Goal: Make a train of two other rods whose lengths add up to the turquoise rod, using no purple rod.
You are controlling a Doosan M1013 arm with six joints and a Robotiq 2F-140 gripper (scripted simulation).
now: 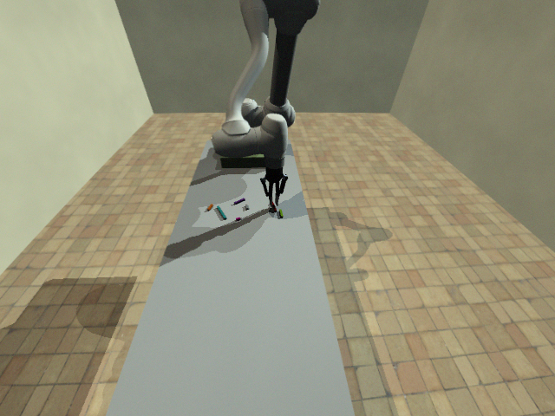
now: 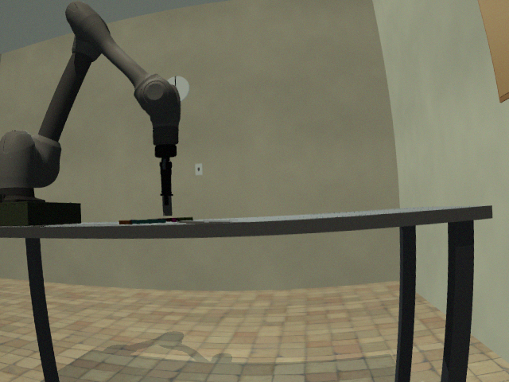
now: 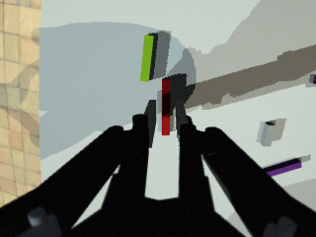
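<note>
Now: hand 5 cm above the red rod. From my hand the other things lie so: grey rod (14 cm to the right, 5 cm below, 1 cm ahead); lime rod (5 cm below, 5 cm ahead, 4 cm to the left); purple rod (18 cm to the right, 5 cm below, 3 cm behind).
</note>
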